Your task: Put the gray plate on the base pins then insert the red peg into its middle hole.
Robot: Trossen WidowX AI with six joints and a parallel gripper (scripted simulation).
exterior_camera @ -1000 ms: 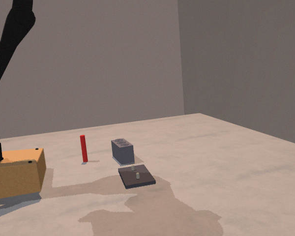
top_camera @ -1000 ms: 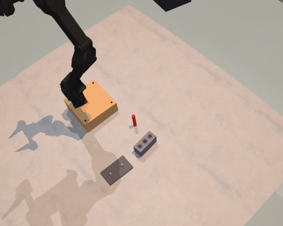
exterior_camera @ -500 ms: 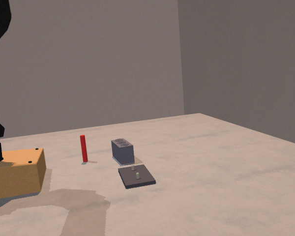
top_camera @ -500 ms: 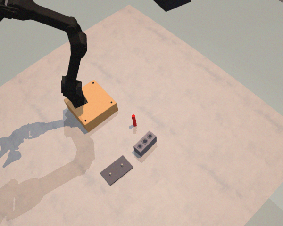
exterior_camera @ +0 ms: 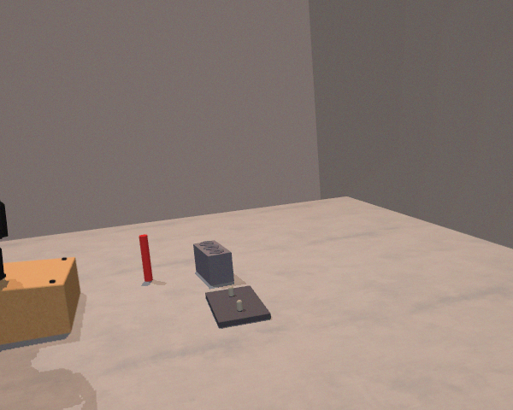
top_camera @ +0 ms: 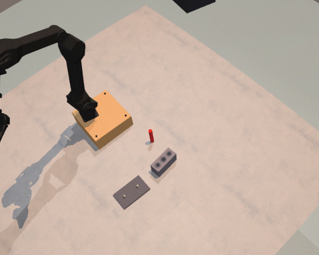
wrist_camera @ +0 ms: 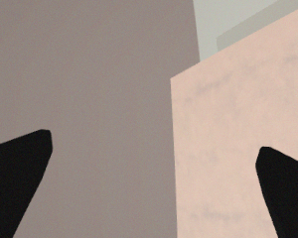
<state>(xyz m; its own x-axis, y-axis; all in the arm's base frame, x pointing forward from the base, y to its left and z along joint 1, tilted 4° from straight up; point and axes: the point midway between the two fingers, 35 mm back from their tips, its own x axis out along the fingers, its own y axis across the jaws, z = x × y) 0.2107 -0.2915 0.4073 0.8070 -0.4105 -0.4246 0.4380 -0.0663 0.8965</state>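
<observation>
Right now my gripper tip is 440 mm to the right of the gray plate, 430 mm above it and 60 mm short of it. Round my gripper tip: dark base (460 mm below, 280 mm to the left, 90 mm ahead); red peg (450 mm to the left, 430 mm below, 50 mm behind).
</observation>
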